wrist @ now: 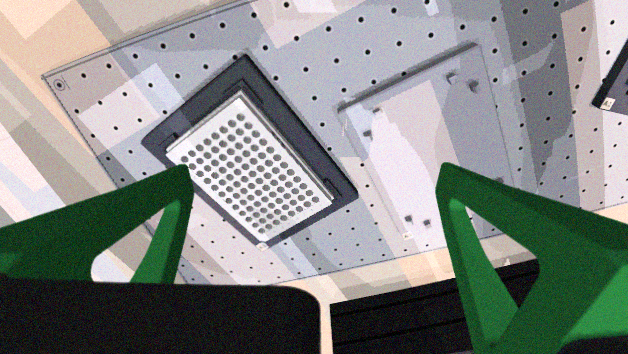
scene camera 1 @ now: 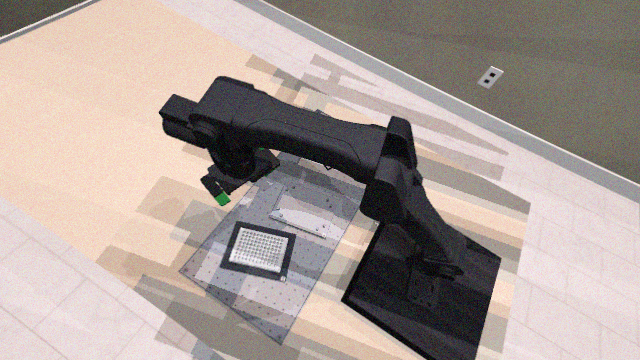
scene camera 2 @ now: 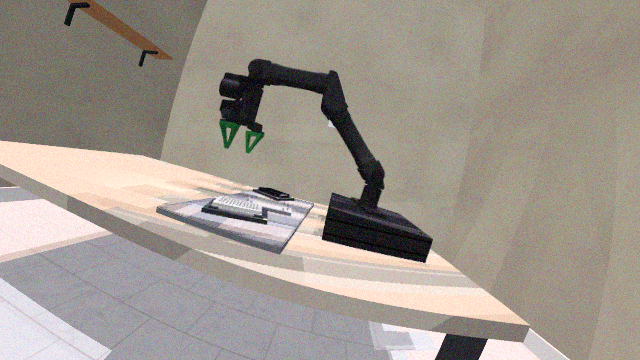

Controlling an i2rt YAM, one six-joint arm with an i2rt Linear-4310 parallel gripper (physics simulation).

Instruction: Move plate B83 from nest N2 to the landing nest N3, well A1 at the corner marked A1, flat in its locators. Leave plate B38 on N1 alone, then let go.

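Note:
A white many-welled plate point(scene camera 1: 258, 248) point(scene camera 2: 237, 204) point(wrist: 250, 175) sits in a dark nest point(scene camera 1: 289, 255) point(scene camera 2: 235, 215) point(wrist: 295, 131); its label is not readable. Beside it is the low grey nest point(scene camera 1: 300, 217) point(wrist: 415, 150) with small locator posts and no plate; its corner tag point(wrist: 406, 235) is on the side toward the robot base. A black plate on a dark nest point(scene camera 2: 272, 192) stands beyond; the arm hides most of it in scene camera 1. My gripper point(scene camera 1: 242, 175) point(scene camera 2: 238, 149) point(wrist: 314, 177) is open and empty, high above the board. In the wrist view, the left fingertip overlaps the white plate's edge.
The nests stand on a perforated grey board point(scene camera 1: 260, 300) point(scene camera 2: 250, 240) point(wrist: 340, 65) on the wooden table point(scene camera 2: 100, 175). The arm's black base point(scene camera 1: 450, 310) point(scene camera 2: 375, 230) stands beside the board. A corner of the far dark nest point(wrist: 612, 87) shows at the wrist view's right edge.

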